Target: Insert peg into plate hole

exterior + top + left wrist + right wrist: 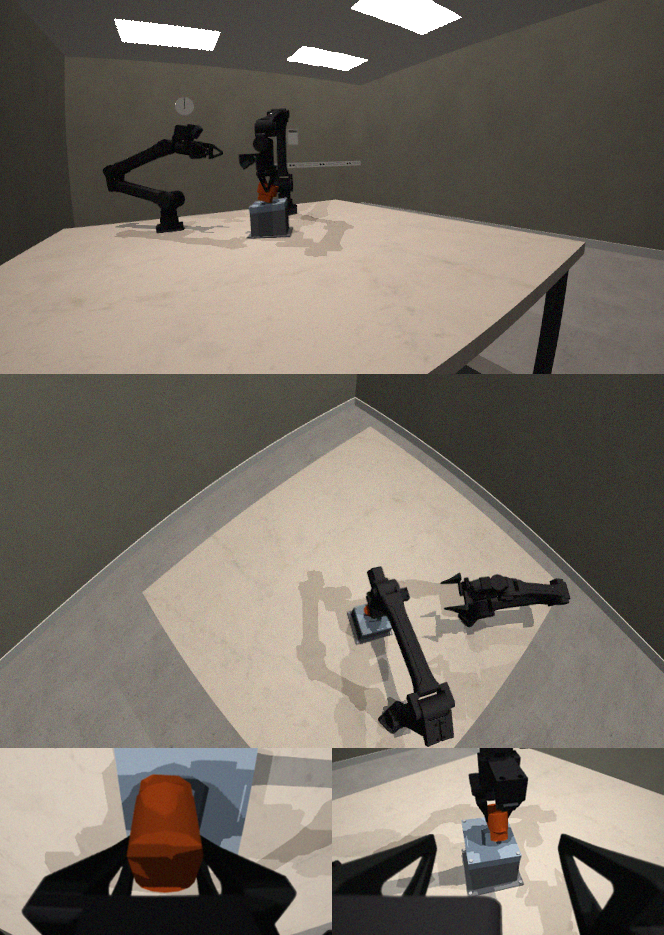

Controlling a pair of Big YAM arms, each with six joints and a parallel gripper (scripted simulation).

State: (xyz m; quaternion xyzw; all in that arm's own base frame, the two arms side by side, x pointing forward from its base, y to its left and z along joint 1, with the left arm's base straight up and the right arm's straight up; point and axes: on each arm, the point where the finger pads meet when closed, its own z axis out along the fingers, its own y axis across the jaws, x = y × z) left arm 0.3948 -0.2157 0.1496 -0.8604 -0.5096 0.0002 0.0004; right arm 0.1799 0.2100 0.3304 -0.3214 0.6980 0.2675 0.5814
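Observation:
My left hand is 7 cm above the blue-grey plate, 2 cm past it and 1 cm to the right of it. From my left hand the other things lie so: orange peg 2 cm below.

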